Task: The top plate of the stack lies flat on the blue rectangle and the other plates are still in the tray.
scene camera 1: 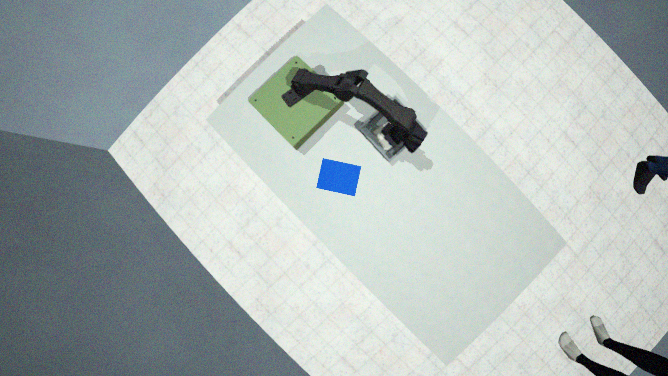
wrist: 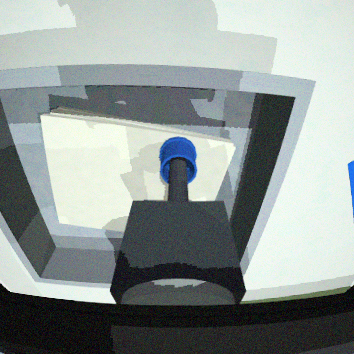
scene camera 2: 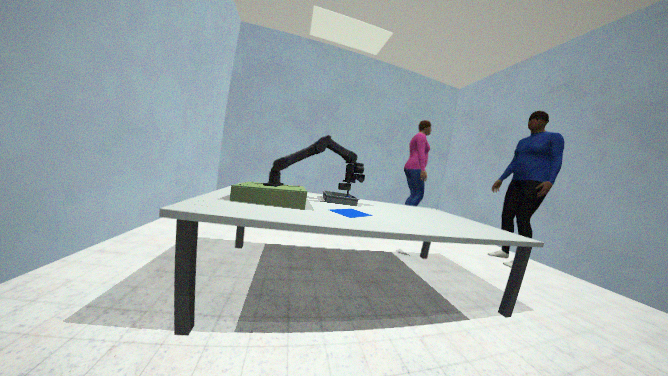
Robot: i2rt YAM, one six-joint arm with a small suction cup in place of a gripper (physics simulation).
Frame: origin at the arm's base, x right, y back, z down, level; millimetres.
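Seen in the pictures: end effector, tool point: (wrist: 177, 147); arm's base, origin of the base link: (scene camera 1: 302, 90) (scene camera 2: 274, 185).
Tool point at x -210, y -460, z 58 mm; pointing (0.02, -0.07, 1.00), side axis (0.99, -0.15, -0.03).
Pixels of each thing's top centre, then the offset from my tool point to it. "pt": a spot on its surface instead.
- grey tray, middle of its top: (wrist: 122, 219) (scene camera 1: 392, 128) (scene camera 2: 339, 194) dz -35, dx -39, dy +54 mm
- top plate, middle of its top: (wrist: 132, 188) (scene camera 1: 392, 132) dz -10, dx -34, dy +40 mm
- blue rectangle, surface spot: (wrist: 351, 189) pt dz +15, dx +218, dy +27 mm
A grey tray (scene camera 1: 364, 129) (scene camera 2: 340, 198) (wrist: 151, 74) stands on the table beside the arm's green base. A stack of cream plates lies in it; the top plate (wrist: 88, 168) (scene camera 1: 385, 144) lies flat in the tray. My blue suction cup (wrist: 178, 159) (scene camera 2: 344, 189) is straight above the tray and pressed on the top plate, right of its middle. In the overhead view the wrist hides the cup. The blue rectangle (scene camera 1: 338, 176) (scene camera 2: 350, 212) (wrist: 351, 189) lies on the table in front of the tray and has nothing on it.
The green base block (scene camera 1: 289, 112) (scene camera 2: 268, 194) stands left of the tray. Two people stand beyond the table's far end, one in pink (scene camera 2: 417, 161) and one in blue (scene camera 2: 532, 177); their feet (scene camera 1: 649, 172) (scene camera 1: 607, 345) show on the floor.
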